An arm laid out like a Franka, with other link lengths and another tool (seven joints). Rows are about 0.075 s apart.
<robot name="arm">
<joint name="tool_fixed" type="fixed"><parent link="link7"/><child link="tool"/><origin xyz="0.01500 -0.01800 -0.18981" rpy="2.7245 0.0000 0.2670"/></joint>
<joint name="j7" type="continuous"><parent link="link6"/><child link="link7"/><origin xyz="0.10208 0.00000 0.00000"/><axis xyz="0 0 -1"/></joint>
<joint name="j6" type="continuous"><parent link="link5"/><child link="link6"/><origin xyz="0.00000 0.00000 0.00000"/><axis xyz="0 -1 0"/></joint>
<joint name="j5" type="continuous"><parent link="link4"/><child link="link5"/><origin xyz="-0.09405 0.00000 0.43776"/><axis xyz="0 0 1"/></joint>
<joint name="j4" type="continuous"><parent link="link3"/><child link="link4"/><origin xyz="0.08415 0.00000 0.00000"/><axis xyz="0 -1 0"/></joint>
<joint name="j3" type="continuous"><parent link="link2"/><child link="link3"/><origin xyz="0.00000 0.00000 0.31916"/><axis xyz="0 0 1"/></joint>
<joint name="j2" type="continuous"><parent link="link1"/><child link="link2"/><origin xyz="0.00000 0.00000 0.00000"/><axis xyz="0 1 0"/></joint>
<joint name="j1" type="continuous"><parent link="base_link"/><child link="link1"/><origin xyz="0.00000 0.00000 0.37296"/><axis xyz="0 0 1"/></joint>
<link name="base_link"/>
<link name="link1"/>
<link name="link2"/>
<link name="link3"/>
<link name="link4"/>
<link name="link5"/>
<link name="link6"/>
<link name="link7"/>
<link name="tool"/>
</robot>
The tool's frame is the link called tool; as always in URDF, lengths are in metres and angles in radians. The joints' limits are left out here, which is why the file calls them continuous.
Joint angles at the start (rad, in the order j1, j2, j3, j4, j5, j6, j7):
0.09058, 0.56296, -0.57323, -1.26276, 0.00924, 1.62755, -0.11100
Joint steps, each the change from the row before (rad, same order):
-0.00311, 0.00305, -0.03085, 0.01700, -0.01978, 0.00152, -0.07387
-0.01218, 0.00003, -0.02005, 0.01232, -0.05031, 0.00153, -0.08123
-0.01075, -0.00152, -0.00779, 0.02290, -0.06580, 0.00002, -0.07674
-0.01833, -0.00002, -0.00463, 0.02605, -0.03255, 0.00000, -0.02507
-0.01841, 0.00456, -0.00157, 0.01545, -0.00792, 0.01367, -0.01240
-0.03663, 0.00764, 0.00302, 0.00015, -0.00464, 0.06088, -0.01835
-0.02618, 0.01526, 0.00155, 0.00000, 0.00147, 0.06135, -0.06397
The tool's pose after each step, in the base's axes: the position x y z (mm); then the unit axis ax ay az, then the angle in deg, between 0 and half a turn. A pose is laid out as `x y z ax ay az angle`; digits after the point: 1 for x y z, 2 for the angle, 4 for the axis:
699.0 -324.0 442.7 0.9929 0.0234 -0.1167 142.18
690.4 -349.4 456.7 0.9906 0.0560 -0.1245 139.50
685.8 -367.8 476.4 0.9867 0.0941 -0.1328 136.20
680.9 -384.7 494.0 0.9859 0.0988 -0.1352 134.10
679.2 -398.1 501.6 0.9865 0.0975 -0.1312 133.01
677.9 -424.5 502.9 0.9885 0.0960 -0.1167 131.33
681.9 -443.1 498.6 0.9868 0.1250 -0.1027 130.17

